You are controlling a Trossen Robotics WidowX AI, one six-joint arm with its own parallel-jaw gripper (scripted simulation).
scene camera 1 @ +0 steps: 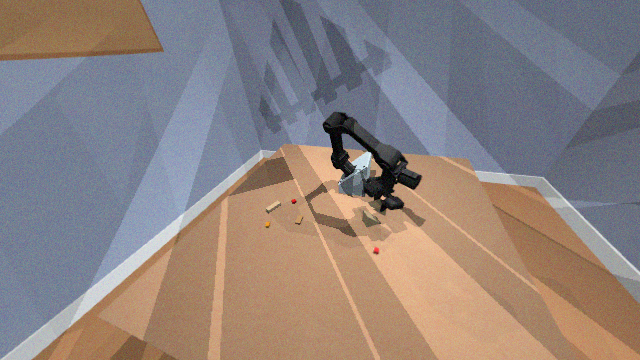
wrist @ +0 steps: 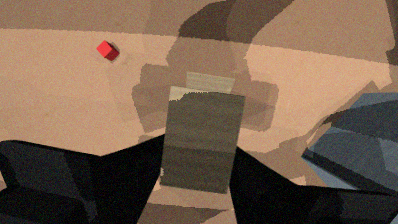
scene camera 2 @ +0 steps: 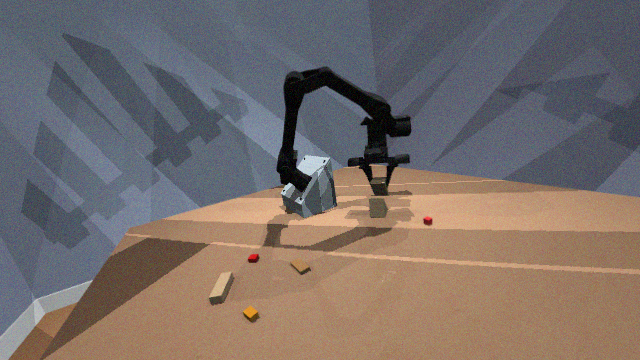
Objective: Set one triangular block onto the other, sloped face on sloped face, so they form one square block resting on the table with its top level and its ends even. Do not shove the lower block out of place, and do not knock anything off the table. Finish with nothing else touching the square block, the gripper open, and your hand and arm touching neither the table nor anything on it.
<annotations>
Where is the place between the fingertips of my gripper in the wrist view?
At 198,142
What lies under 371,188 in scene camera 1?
My gripper.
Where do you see a triangular block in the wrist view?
At 200,81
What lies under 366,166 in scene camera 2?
My gripper.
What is my gripper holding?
A triangular block.
</annotations>
